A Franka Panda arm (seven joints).
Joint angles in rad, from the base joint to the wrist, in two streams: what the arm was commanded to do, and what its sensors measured. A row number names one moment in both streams.
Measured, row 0:
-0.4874 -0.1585 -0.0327 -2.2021 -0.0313 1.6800 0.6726
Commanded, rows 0 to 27:
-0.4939 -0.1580 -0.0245 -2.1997 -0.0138 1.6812 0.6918
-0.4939 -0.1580 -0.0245 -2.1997 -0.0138 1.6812 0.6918
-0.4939 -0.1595 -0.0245 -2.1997 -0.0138 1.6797 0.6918
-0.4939 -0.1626 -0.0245 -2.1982 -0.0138 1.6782 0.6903
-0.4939 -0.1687 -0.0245 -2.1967 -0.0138 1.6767 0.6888
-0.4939 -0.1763 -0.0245 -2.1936 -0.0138 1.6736 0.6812
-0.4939 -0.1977 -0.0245 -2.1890 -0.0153 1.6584 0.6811
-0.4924 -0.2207 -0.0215 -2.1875 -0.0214 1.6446 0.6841
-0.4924 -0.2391 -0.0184 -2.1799 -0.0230 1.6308 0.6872
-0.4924 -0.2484 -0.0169 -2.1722 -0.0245 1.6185 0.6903
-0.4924 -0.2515 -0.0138 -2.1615 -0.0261 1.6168 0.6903
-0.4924 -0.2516 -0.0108 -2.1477 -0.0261 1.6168 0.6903
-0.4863 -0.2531 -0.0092 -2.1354 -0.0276 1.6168 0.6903
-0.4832 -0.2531 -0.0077 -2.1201 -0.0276 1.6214 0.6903
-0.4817 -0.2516 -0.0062 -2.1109 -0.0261 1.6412 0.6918
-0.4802 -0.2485 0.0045 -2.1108 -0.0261 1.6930 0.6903
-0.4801 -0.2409 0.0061 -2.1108 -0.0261 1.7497 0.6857
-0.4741 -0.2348 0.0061 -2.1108 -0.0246 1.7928 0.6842
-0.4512 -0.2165 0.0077 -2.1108 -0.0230 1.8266 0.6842
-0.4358 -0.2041 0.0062 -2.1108 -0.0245 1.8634 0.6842
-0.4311 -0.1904 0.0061 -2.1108 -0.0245 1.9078 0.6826
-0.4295 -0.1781 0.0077 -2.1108 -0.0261 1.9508 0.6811
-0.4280 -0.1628 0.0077 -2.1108 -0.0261 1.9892 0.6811
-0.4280 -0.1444 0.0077 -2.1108 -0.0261 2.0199 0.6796
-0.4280 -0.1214 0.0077 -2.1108 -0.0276 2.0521 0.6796
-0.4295 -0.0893 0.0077 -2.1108 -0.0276 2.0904 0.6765
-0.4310 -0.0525 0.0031 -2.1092 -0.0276 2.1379 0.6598
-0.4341 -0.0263 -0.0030 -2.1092 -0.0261 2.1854 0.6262
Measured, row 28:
-0.4251 -0.1154 0.0016 -2.1252 -0.0313 2.0733 0.6717
